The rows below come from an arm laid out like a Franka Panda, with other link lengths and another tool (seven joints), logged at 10 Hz.
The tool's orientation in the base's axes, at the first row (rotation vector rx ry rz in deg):
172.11 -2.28 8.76
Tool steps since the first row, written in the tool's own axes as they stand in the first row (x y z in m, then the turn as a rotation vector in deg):
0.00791 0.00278 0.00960 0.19 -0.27 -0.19
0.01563 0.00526 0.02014 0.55 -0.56 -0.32
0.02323 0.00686 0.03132 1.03 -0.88 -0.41
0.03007 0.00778 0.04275 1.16 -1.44 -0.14
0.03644 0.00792 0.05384 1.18 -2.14 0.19
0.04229 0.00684 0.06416 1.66 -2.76 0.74
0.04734 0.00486 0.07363 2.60 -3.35 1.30
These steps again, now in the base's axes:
0.00873 -0.00420 -0.00829 0.18 0.29 0.17
0.01737 -0.00822 -0.01756 0.53 0.59 0.30
0.02599 -0.01146 -0.02759 1.01 0.91 0.39
0.03389 -0.01404 -0.03803 1.19 1.42 0.07
0.04132 -0.01579 -0.04829 1.26 2.07 -0.35
0.04820 -0.01622 -0.05801 1.82 2.60 -0.92
0.05423 -0.01563 -0.06709 2.83 3.09 -1.46

